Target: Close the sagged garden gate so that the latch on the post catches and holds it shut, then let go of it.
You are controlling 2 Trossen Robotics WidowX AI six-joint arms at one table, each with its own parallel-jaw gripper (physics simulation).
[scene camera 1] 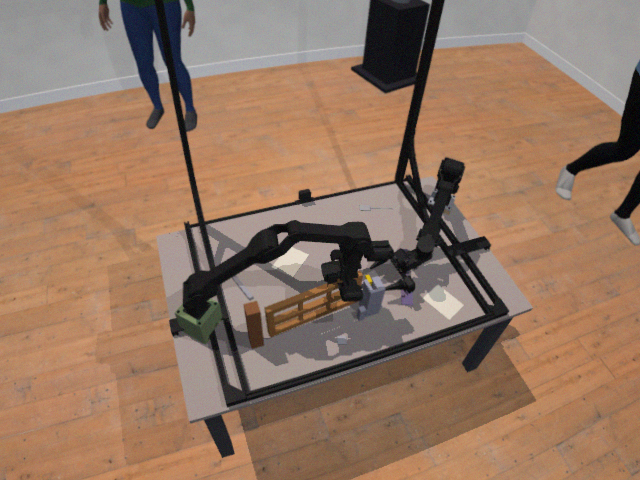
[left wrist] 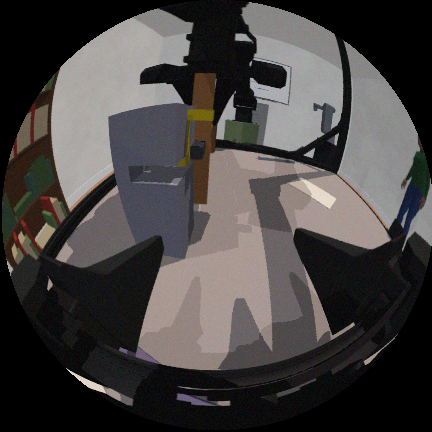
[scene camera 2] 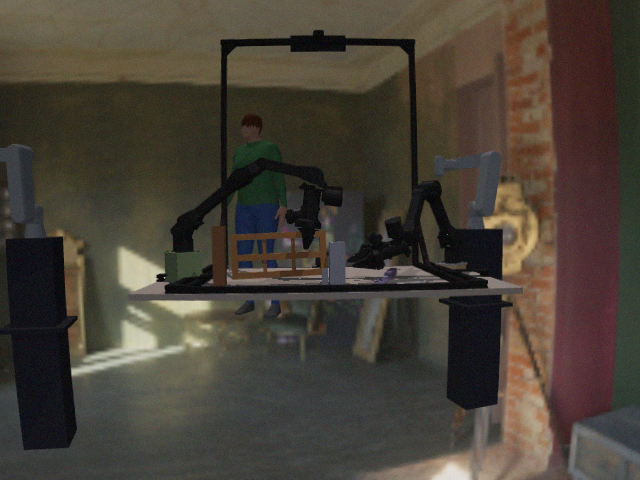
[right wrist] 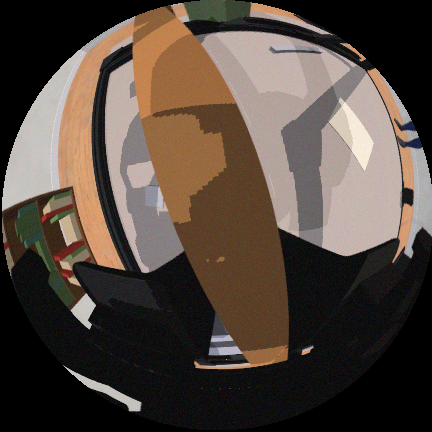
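Seen in the pictures: left gripper, fingertip midpoint: (left wrist: pixel 230 239) (scene camera 2: pixel 349 263); right gripper, fingertip midpoint: (scene camera 1: pixel 340 291) (scene camera 2: pixel 305 249); left arm's base at its link origin: (scene camera 2: pixel 451 262); right arm's base at its link origin: (scene camera 1: pixel 197 307) (left wrist: pixel 242 121) (scene camera 2: pixel 182 251).
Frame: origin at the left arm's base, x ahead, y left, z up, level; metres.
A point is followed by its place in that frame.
The orange-brown gate (scene camera 1: pixel 269 321) {x 0.891, y -0.318, z 0.090 m} (scene camera 2: pixel 233 258) {x 0.889, y -0.317, z 0.063 m} (left wrist: pixel 203 95) {x 0.637, y -0.132, z 0.124 m} (right wrist: pixel 215 200) stands upright between the brown hinge post (scene camera 1: pixel 253 325) {x 0.936, y -0.346, z 0.111 m} (scene camera 2: pixel 219 255) {x 0.929, y -0.340, z 0.075 m} and the grey latch post (scene camera 1: pixel 373 302) {x 0.656, y -0.069, z 0.051 m} (scene camera 2: pixel 337 262) {x 0.652, y -0.064, z 0.047 m} (left wrist: pixel 150 210) {x 0.612, y -0.067, z 0.031 m}. A yellow latch piece (scene camera 1: pixel 368 279) {x 0.620, y -0.109, z 0.108 m} (left wrist: pixel 200 115) {x 0.607, y -0.110, z 0.103 m} reaches from the grey post to the gate's end. A dark stub (left wrist: pixel 198 149) {x 0.607, y -0.110, z 0.075 m} on that end is close beside the post; whether it is caught, I cannot tell. My right gripper (scene camera 2: pixel 307 242) {x 0.690, y -0.174, z 0.088 m} (right wrist: pixel 240 230) {x 0.690, y -0.174, z 0.088 m} is shut on the gate's top near its free end. My left gripper (scene camera 2: pixel 366 262) (left wrist: pixel 230 239) {x 0.551, y -0.097, z 0.034 m} is open and empty beside the grey post.
A purple piece (scene camera 1: pixel 407 297) {x 0.531, y 0.022, z -0.023 m} lies below my left gripper. Pale sheets (scene camera 1: pixel 292 260) {x 0.569, y -0.411, z -0.026 m} (scene camera 1: pixel 443 302) {x 0.490, y 0.145, z -0.027 m} lie behind the gate and at the right. A small pale block (scene camera 1: pixel 341 338) {x 0.782, y -0.120, z -0.025 m} lies in front. Black frame rails (scene camera 1: pixel 310 382) {x 0.959, y -0.144, z -0.021 m} edge the table; a green block (scene camera 1: pixel 199 325) {x 0.998, y -0.500, z 0.080 m} is under the right arm.
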